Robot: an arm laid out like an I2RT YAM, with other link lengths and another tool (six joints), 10 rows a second.
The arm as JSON. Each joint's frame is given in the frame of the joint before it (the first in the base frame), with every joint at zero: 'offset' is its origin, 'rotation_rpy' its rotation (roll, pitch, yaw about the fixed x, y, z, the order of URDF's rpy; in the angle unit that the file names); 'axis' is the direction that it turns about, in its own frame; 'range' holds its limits. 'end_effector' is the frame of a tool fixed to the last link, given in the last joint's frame.
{
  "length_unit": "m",
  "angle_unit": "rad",
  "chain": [
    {
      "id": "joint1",
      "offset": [
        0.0,
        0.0,
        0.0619
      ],
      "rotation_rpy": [
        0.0,
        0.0,
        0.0
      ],
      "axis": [
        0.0,
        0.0,
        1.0
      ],
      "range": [
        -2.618,
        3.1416
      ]
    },
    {
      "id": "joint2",
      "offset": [
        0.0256,
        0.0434,
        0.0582
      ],
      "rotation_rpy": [
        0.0,
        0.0,
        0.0
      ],
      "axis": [
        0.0,
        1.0,
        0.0
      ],
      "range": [
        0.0,
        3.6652
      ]
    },
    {
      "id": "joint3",
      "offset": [
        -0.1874,
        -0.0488,
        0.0
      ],
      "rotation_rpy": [
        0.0,
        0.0,
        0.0
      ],
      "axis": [
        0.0,
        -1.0,
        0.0
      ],
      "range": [
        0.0,
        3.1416
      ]
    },
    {
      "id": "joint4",
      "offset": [
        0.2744,
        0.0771,
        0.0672
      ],
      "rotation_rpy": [
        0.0,
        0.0,
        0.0
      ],
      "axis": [
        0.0,
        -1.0,
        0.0
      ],
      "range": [
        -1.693,
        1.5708
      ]
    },
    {
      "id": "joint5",
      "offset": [
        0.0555,
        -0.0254,
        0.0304
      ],
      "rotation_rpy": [
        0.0,
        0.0,
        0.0
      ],
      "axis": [
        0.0,
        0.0,
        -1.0
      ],
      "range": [
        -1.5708,
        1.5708
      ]
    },
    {
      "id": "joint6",
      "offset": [
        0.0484,
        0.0,
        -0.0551
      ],
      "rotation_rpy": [
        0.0,
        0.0,
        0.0
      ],
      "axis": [
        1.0,
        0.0,
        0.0
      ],
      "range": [
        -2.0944,
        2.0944
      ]
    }
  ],
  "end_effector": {
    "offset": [
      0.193,
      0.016,
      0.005
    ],
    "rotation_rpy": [
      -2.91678,
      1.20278,
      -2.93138
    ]
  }
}
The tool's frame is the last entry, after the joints.
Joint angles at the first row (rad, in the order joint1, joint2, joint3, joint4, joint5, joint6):
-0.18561 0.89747 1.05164 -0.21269 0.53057 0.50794
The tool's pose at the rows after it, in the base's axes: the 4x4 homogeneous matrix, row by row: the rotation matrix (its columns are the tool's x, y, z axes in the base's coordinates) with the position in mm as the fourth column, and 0 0 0 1 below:
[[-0.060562, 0.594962, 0.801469, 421.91], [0.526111, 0.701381, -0.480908, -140.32], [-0.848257, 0.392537, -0.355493, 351.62], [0, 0, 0, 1]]
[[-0.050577, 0.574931, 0.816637, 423.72], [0.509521, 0.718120, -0.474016, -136.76], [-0.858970, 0.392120, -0.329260, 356.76], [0, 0, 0, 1]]
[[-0.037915, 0.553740, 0.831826, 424.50], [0.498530, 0.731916, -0.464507, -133.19], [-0.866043, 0.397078, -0.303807, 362.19], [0, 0, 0, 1]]
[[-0.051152, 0.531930, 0.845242, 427.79], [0.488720, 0.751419, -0.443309, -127.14], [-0.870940, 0.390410, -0.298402, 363.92], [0, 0, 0, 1]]
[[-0.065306, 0.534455, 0.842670, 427.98], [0.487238, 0.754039, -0.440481, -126.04], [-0.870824, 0.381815, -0.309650, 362.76], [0, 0, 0, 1]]
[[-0.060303, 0.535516, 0.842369, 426.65], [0.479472, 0.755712, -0.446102, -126.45], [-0.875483, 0.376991, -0.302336, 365.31], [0, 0, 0, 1]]
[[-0.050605, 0.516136, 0.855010, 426.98], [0.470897, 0.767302, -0.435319, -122.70], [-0.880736, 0.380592, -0.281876, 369.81], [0, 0, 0, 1]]
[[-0.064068, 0.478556, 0.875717, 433.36], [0.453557, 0.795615, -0.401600, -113.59], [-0.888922, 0.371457, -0.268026, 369.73], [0, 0, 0, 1]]
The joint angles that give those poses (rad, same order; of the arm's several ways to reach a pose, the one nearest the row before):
-0.18638 0.89208 1.04772 -0.19479 0.50213 0.50277
-0.18558 0.87845 1.02697 -0.15530 0.48697 0.48640
-0.18551 0.86313 1.00866 -0.12272 0.47087 0.47835
-0.18549 0.85873 1.00546 -0.11673 0.44185 0.46869
-0.18465 0.86184 1.01538 -0.13526 0.43872 0.46434
-0.18482 0.85643 1.01265 -0.12853 0.44171 0.45512
-0.18423 0.84267 0.99813 -0.10488 0.42640 0.45023
-0.18532 0.83668 0.97705 -0.07368 0.38024 0.43685

